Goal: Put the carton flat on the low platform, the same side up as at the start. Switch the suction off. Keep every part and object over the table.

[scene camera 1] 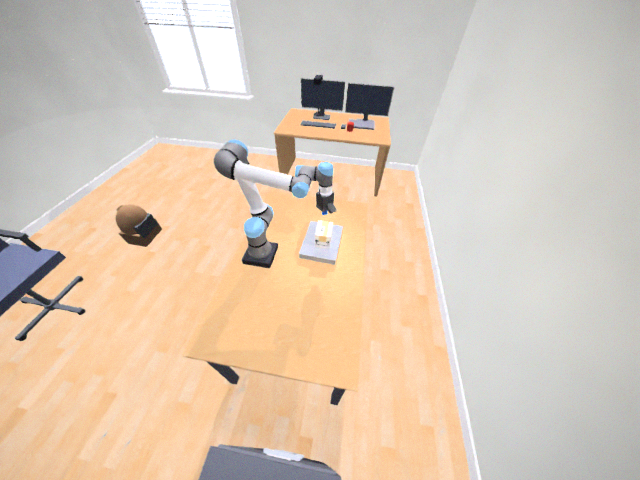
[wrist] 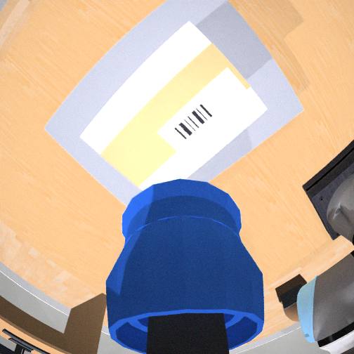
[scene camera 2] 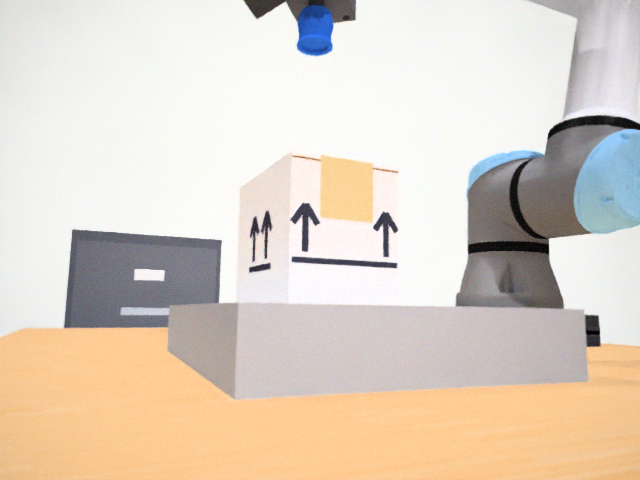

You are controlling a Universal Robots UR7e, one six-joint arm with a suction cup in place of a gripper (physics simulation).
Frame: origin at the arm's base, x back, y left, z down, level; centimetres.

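Seen in the pictures: hand at its tool point: point(scene camera 1: 324, 213) point(scene camera 2: 314, 46); arm's base at its link origin: point(scene camera 1: 259, 249).
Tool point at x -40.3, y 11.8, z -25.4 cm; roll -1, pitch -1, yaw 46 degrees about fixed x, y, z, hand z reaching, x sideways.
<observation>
Offsets run from my tool point to a thing's top centre. Level surfaces: height alone.
A white carton @(dz +13.5, dx -0.3, dy +0.5 cm) point(scene camera 1: 323, 233) point(scene camera 2: 343, 237) point(wrist: 150, 95) with a yellow tape band stands flat and upright on the low grey platform @(dz +25.4, dx +0.8, dy +2.1 cm) point(scene camera 1: 316, 256) point(scene camera 2: 392, 351) point(wrist: 75, 112). Its printed arrows point up in the second scene view. Its top, with a barcode label, faces the wrist camera. My suction gripper's blue cup point(scene camera 1: 324, 212) point(scene camera 2: 314, 45) point(wrist: 181, 200) hangs in the air above the carton, with a clear gap between them. The cup is open and holds nothing. The carton's underside is hidden.
The platform rests on the wooden table @(dz +30.2 cm) point(scene camera 1: 289, 320) point(scene camera 2: 310, 434) point(wrist: 45, 200), beside the arm's base point(scene camera 1: 260, 255). A desk point(scene camera 1: 330, 133) with two monitors stands behind. A brown ball-like object point(scene camera 1: 130, 219) lies on the floor at the left. A dark grey cabinet point(scene camera 2: 144, 253) shows beyond the table.
</observation>
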